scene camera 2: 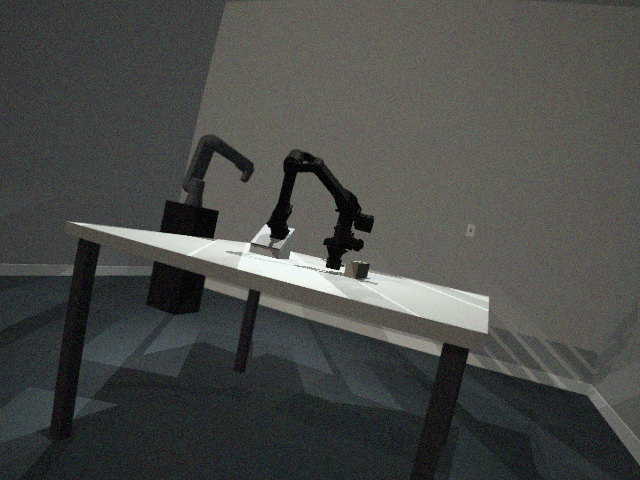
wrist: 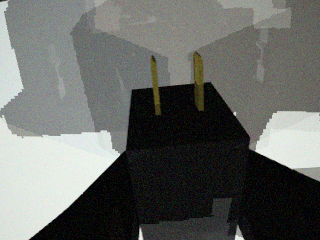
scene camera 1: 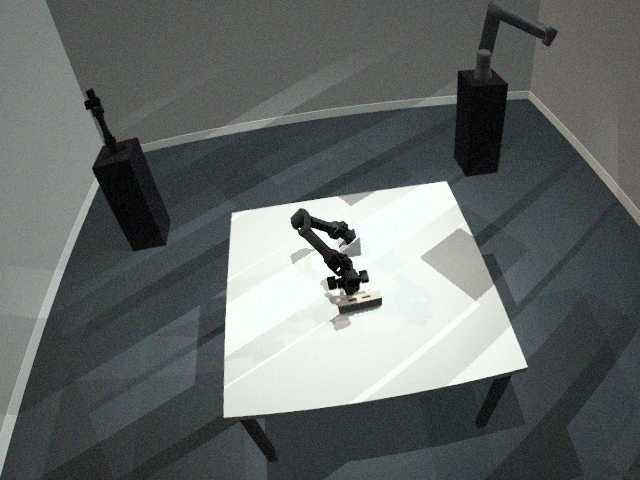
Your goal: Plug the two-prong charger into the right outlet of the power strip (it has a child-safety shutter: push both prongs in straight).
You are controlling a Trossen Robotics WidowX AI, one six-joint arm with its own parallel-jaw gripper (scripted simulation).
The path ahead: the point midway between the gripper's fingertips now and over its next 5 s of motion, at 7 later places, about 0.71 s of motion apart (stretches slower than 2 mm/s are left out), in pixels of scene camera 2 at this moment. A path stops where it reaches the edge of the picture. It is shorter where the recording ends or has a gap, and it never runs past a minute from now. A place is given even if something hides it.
The gripper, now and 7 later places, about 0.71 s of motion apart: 332, 266; 336, 267; 337, 268; 338, 268; 339, 268; 341, 269; 342, 269; 342, 269
